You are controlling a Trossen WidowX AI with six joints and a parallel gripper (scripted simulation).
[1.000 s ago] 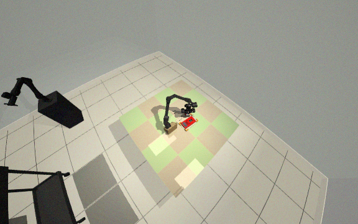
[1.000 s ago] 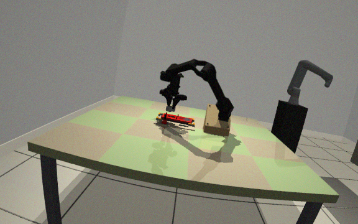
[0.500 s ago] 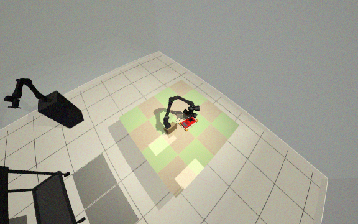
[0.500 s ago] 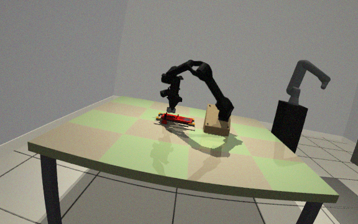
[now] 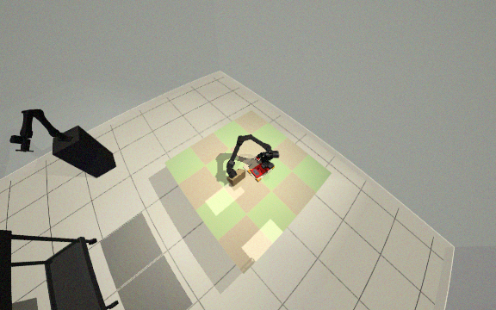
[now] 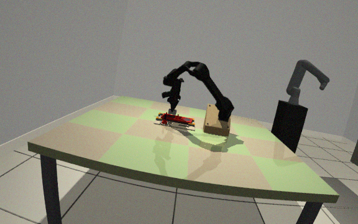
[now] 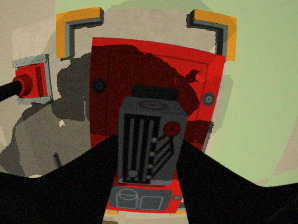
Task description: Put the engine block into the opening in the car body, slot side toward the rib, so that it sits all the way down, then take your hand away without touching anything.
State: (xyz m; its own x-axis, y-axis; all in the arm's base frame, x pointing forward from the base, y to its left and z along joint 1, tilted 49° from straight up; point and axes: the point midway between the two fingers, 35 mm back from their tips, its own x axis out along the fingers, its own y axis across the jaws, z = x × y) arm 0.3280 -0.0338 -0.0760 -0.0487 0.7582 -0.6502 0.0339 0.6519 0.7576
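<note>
Right now my gripper tip is 1 cm above the grey engine block.
</note>
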